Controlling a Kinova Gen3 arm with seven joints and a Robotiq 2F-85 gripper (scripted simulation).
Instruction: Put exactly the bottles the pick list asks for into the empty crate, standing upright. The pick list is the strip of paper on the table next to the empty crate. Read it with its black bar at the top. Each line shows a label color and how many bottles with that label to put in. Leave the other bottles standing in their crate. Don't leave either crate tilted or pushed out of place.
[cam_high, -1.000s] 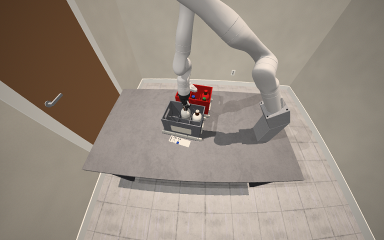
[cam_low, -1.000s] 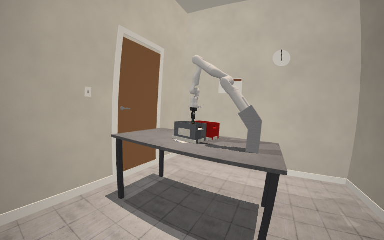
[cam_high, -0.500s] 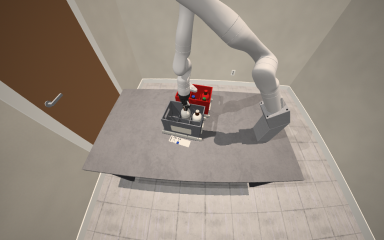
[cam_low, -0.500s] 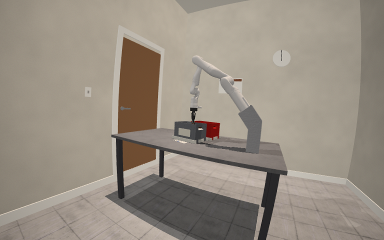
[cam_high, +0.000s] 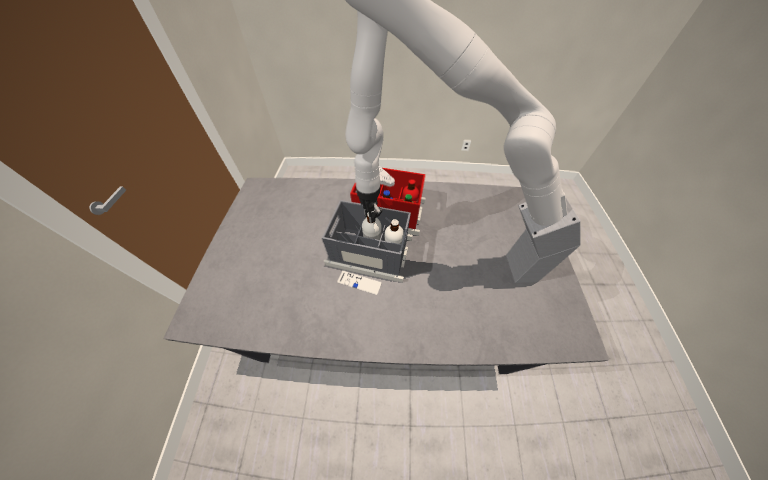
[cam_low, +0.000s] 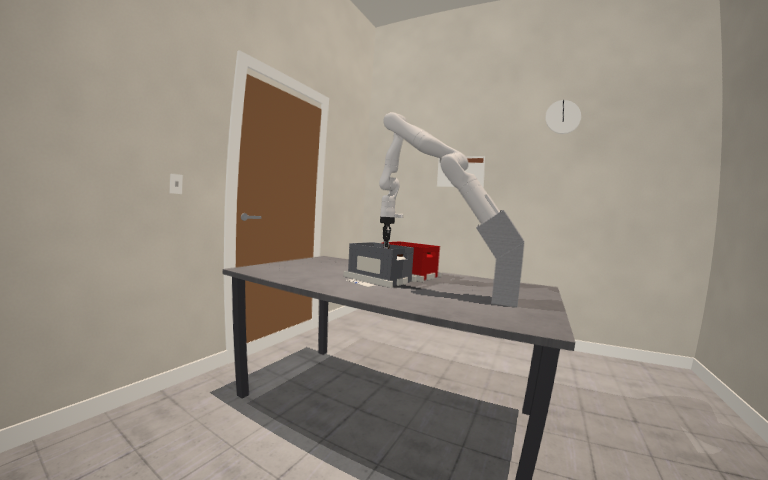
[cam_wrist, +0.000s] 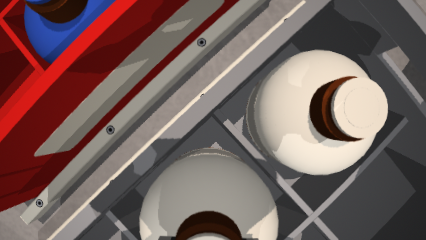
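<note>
The grey crate is 40 mm to the left of my hand and 100 mm below it. From my hand the other things lie so: red crate (60 mm behind, 180 mm to the right, 100 mm below); blue-label bottle (50 mm behind, 140 mm to the right, 90 mm below); green-label bottle (140 mm behind, 120 mm to the right, 90 mm below).
</note>
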